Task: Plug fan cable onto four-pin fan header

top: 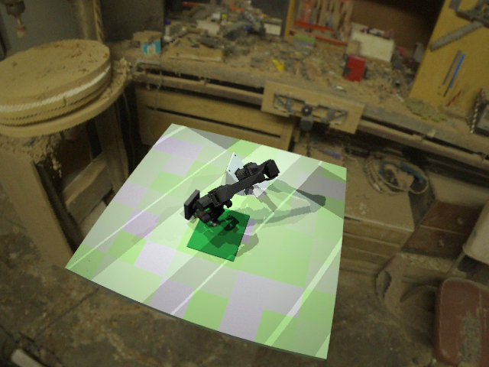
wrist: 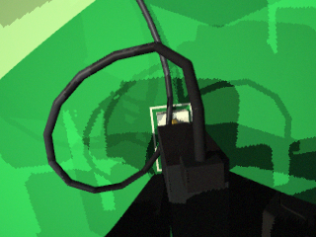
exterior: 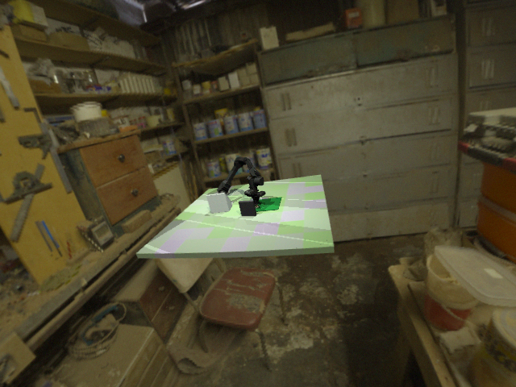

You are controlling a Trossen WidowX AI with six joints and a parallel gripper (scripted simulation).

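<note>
Now: the fan plug 1 cm to the right of my gripper tip and 1 cm above it. Round my gripper tip: black fan 2 cm behind, 13 cm to the right, 2 cm above; green board 3 cm ahead, 4 cm to the left, 5 cm below; white four-pin header 1 cm to the right, 4 cm below.
</note>
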